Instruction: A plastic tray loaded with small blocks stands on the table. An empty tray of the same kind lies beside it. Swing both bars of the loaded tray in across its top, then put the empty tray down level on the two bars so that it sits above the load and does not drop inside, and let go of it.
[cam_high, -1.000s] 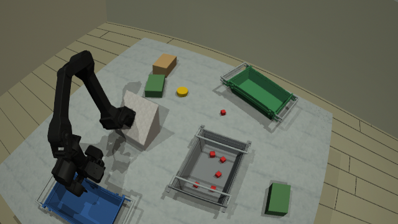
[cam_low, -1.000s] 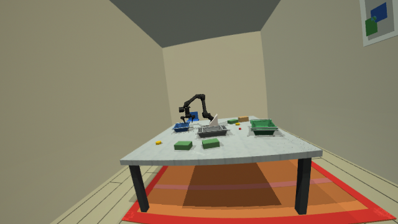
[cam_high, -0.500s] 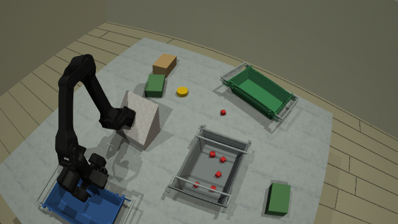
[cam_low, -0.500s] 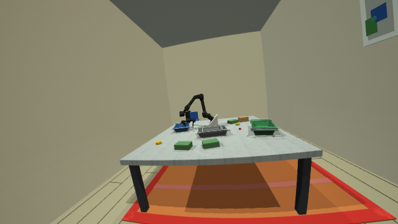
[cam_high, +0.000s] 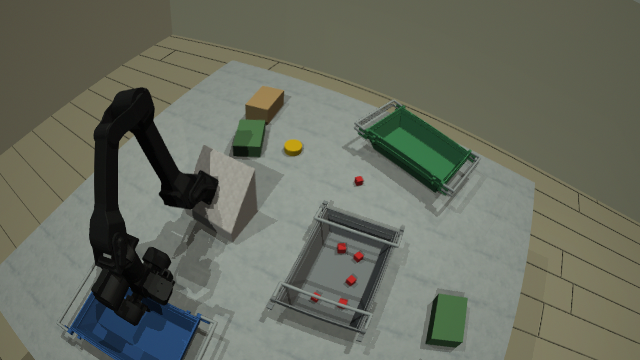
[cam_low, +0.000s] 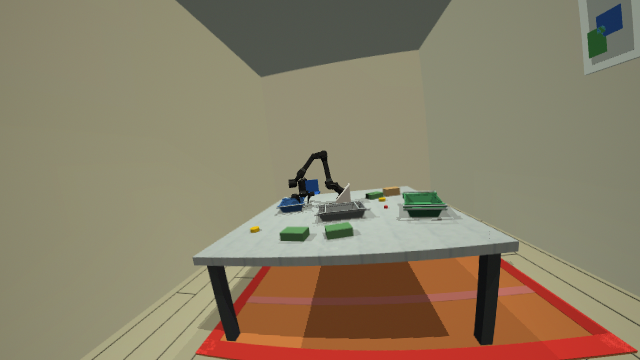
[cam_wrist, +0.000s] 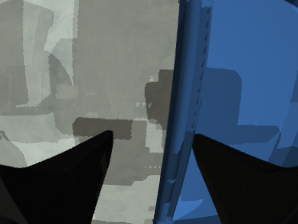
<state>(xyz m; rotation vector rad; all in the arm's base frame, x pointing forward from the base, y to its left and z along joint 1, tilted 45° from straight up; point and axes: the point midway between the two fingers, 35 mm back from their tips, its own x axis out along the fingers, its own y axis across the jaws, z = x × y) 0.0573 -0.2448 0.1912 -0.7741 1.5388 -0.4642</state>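
My gripper tip is 20 mm short of the blue tray, 90 mm to the left of it and 30 mm below it. Round my gripper tip: tan block: 170 mm behind, 720 mm to the left, 20 mm above; then red bit: 300 mm ahead, 240 mm to the left; then red block: 220 mm ahead, 600 mm to the left.
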